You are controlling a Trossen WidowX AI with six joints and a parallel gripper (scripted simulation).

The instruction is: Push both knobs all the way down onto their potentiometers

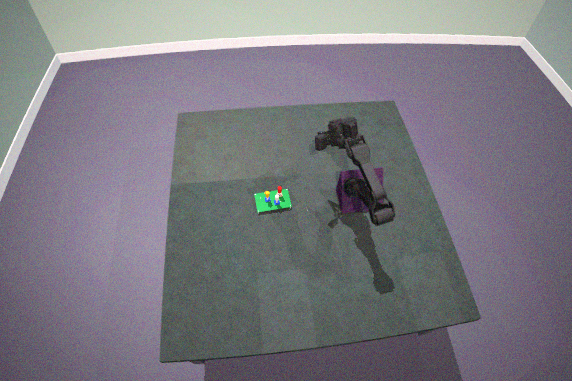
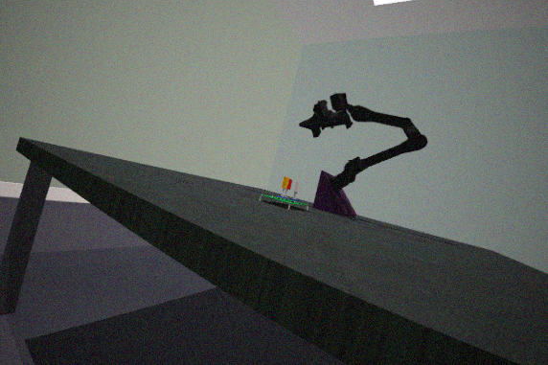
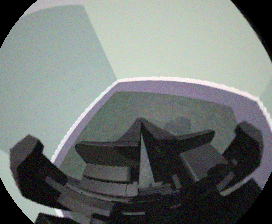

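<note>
The red knob lies 25 cm below my gripper tip, 18 cm ahead of it and 10 cm to the left of it. From my gripper tip the other things lie so: orange knob 25 cm below, 24 cm ahead, 11 cm to the left.
</note>
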